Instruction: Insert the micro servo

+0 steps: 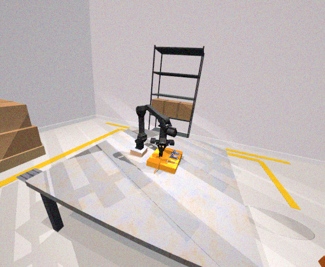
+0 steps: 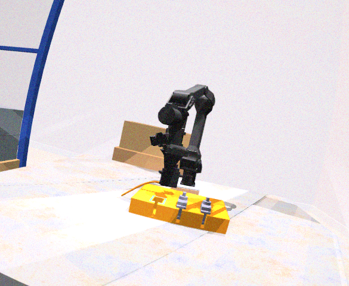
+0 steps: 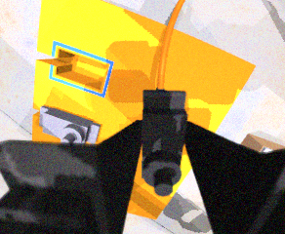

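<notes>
My gripper tip is now 10 mm past the orange robot deck, 80 mm to the right of it and 100 mm above it.
</notes>
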